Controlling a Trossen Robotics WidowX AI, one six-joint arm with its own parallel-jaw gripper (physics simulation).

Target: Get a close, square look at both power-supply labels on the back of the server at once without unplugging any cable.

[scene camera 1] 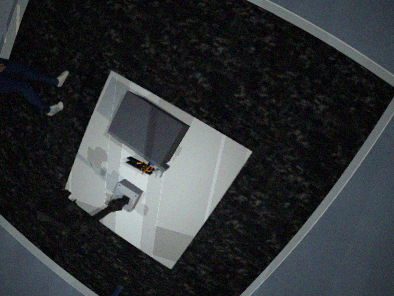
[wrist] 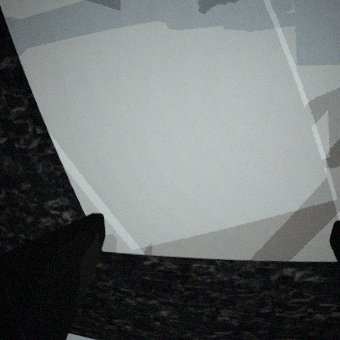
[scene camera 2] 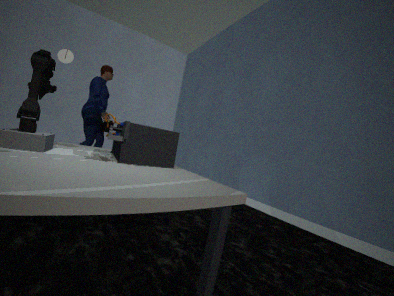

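Pixels of known places: gripper, fingertip midpoint: (scene camera 1: 71, 195) (wrist: 219, 228); arm's base at its link origin: (scene camera 1: 125, 199) (scene camera 2: 26, 131).
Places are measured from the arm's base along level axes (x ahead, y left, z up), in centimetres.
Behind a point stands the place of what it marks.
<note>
The server, a big dark grey box (scene camera 1: 142, 125) @(x 64.6, y 0.6, z 13.5 cm) (scene camera 2: 150, 146) @(x 59.1, y -22.0, z 2.8 cm), stands on the white table (scene camera 1: 192, 185) @(x 33.9, y -44.4, z -8.2 cm) (scene camera 2: 130, 181) @(x 39.0, y -54.6, z -8.2 cm). Orange cables (scene camera 1: 147, 169) @(x 38.5, y -12.7, z 12.1 cm) (scene camera 2: 113, 118) @(x 38.9, y -13.1, z 14.3 cm), with black and blue parts beside them, stick out from its end facing the arm. The power-supply labels cannot be made out in either scene view, and the server does not show in the wrist view. My gripper (wrist: 219, 228) @(x -4.9, y 33.0, z 20.1 cm) is open, its dark fingers far apart with no object between them. It points down over a table edge, away from the server. Its fingers are too dark to make out in the scene views.
The dark arm (scene camera 2: 36, 87) @(x 0.4, y 0.6, z 22.6 cm) rises from a light grey base block (scene camera 1: 131, 188) @(x 10.5, y -0.6, z -2.1 cm) (scene camera 2: 27, 141) @(x 2.4, y -8.2, z -4.0 cm), on the cable side of the server. A person in blue (scene camera 2: 95, 107) stands beyond the table. Shadows cross the tabletop, and dark floor (wrist: 200, 300) lies past its edge.
</note>
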